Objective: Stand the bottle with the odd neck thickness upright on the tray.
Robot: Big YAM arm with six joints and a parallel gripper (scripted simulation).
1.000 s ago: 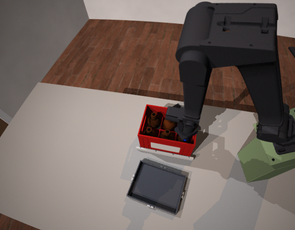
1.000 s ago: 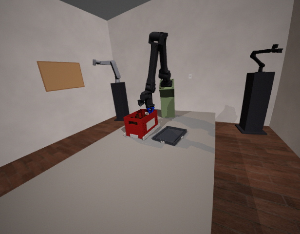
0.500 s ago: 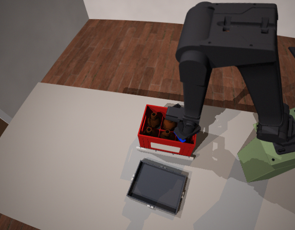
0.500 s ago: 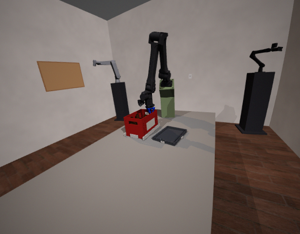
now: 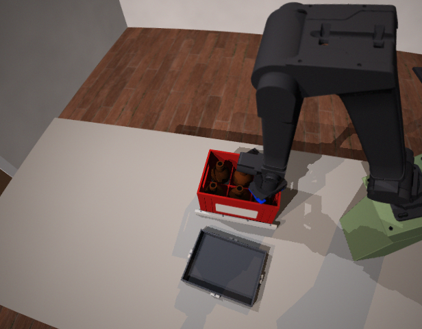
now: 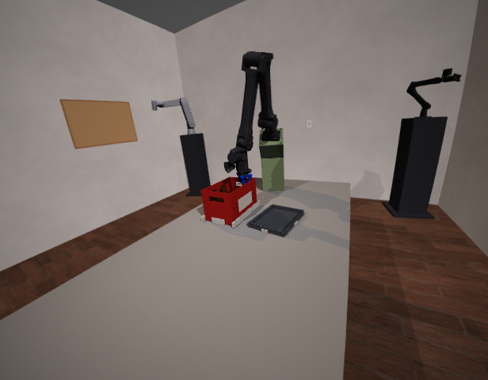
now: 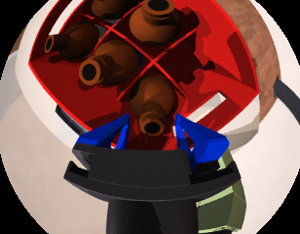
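The brown bottle is 18 cm ahead of my hand, 3 cm to the right of it and 6 cm below it. Round my hand: dark grey tray (13 cm ahead, 21 cm to the left, 14 cm below); then crate (8 cm ahead, 6 cm to the right, 7 cm below).
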